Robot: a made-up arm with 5 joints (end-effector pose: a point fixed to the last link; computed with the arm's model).
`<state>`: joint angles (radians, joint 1 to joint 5).
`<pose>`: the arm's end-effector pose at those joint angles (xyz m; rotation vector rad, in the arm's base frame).
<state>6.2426 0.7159 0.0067 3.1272 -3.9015</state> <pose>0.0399 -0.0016 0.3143 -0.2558 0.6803 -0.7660</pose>
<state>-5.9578 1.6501 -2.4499 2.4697 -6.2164</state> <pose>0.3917 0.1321 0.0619 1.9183 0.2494 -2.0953</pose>
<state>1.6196 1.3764 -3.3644 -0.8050 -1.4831</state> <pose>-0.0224 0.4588 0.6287 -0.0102 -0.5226 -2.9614</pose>
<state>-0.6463 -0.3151 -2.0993 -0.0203 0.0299</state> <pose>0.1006 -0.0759 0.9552 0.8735 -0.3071 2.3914</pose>
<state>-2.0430 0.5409 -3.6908 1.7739 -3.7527</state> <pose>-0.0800 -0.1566 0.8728 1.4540 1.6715 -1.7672</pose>
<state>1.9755 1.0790 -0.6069 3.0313 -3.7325</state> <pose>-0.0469 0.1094 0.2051 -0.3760 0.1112 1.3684</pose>
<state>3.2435 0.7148 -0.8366 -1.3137 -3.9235</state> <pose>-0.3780 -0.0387 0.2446 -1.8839 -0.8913 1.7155</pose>
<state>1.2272 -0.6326 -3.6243 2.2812 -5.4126</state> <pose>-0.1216 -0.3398 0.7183 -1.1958 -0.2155 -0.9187</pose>
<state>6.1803 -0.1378 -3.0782 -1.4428 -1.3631</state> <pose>-0.1625 0.0168 0.8237 -1.3526 -0.9865 1.3127</pose>
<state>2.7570 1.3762 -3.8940 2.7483 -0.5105</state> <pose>-0.3739 0.1513 0.5433 -0.1843 2.9244 -0.1468</pose>
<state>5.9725 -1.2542 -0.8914 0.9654 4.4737</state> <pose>0.1036 -0.0333 0.7100 1.4805 1.3776 0.6620</pose>
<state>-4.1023 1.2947 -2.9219 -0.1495 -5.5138</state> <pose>-0.3466 0.4958 0.5279 -1.0402 -0.8864 -0.1606</pose>
